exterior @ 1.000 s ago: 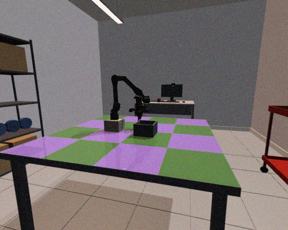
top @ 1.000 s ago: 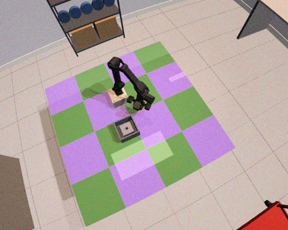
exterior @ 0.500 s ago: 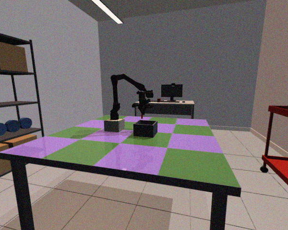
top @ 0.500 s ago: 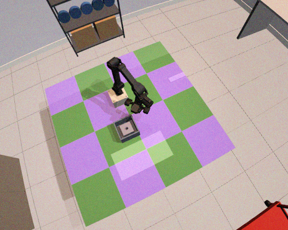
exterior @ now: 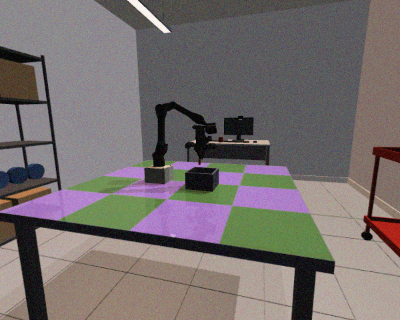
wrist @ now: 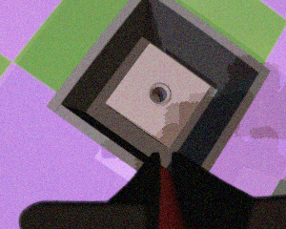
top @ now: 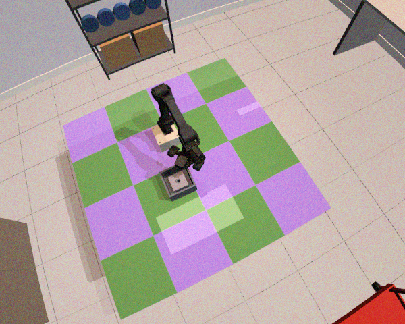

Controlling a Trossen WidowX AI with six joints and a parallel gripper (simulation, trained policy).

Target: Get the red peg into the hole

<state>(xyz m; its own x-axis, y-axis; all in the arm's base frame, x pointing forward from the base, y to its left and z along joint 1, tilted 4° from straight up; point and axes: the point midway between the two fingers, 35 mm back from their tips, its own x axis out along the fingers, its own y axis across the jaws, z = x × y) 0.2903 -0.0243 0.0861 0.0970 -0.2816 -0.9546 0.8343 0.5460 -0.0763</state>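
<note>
Right now my gripper tip is 1 cm past the red peg and 2 cm to the right of it. Also, from my gripper tip: dark box 2 cm ahead, 6 cm to the right, 13 cm below; plate 2 cm ahead, 6 cm to the right, 11 cm below.
</note>
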